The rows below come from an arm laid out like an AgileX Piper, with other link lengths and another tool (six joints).
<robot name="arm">
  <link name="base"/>
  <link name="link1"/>
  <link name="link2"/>
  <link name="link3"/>
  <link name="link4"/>
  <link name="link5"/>
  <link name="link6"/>
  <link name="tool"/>
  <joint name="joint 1" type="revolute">
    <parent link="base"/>
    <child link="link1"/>
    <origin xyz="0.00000 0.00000 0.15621"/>
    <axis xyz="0 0 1"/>
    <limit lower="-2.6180" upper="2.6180"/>
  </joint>
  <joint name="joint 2" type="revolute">
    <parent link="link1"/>
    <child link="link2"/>
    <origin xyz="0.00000 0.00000 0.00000"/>
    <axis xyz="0 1 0"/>
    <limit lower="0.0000" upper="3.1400"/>
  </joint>
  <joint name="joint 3" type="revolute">
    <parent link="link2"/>
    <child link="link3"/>
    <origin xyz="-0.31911 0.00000 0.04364"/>
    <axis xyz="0 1 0"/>
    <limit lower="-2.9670" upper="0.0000"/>
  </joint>
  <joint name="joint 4" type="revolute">
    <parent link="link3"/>
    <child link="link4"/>
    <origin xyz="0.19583 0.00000 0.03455"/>
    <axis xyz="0.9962 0 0.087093"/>
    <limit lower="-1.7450" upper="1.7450"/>
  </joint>
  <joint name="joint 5" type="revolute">
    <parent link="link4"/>
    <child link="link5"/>
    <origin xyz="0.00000 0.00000 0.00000"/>
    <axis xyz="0 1 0"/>
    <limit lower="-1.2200" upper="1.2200"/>
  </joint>
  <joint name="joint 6" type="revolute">
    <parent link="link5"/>
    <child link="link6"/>
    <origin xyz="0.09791 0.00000 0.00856"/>
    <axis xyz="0.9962 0 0.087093"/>
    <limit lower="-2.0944" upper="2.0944"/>
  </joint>
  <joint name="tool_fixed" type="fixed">
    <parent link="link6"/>
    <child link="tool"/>
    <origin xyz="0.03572 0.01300 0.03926" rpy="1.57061 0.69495 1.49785"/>
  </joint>
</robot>
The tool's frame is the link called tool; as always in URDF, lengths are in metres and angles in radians.
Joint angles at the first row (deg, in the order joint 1, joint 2, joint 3, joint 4, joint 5, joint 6):
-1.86, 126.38, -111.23, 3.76, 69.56, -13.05
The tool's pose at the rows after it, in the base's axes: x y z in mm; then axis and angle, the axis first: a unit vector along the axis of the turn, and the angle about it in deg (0 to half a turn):
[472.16, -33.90, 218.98, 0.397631, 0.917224, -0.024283, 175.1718]
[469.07, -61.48, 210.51, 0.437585, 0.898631, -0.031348, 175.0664]
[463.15, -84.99, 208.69, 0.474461, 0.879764, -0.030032, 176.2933]
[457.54, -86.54, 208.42, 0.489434, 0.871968, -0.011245, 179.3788]
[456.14, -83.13, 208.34, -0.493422, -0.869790, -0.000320, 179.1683]
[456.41, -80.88, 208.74, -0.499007, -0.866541, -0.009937, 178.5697]
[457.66, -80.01, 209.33, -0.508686, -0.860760, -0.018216, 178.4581]
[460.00, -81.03, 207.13, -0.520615, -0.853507, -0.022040, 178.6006]
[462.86, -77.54, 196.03, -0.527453, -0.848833, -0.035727, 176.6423]
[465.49, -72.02, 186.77, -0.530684, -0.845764, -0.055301, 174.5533]
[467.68, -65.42, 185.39, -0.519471, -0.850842, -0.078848, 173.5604]
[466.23, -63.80, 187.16, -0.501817, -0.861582, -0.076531, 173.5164]
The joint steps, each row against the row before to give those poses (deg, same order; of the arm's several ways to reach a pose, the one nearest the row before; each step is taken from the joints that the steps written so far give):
-4.83, 0.26, 5.10, -2.75, -3.08, 2.58
-2.95, 0.14, 2.14, -1.01, -2.37, 2.42
-2.90, -0.07, 0.49, 0.40, 0.53, 1.75
-1.08, -0.11, 0.05, 3.06, 2.40, 0.00
-0.07, 0.00, 0.01, 1.73, 1.03, 0.00
0.00, -0.01, -0.01, 1.25, 0.25, 0.39
0.00, 0.01, 0.00, 0.92, -0.26, 0.99
0.00, 0.35, 0.00, 0.31, -0.76, 1.43
0.00, 1.51, 0.00, 2.20, -0.13, 0.18
0.00, 1.36, 0.00, 2.99, 0.06, -0.56
-0.07, 0.53, -0.10, 3.20, 0.19, -2.60
0.00, -0.11, -0.31, -0.22, 0.89, -2.13

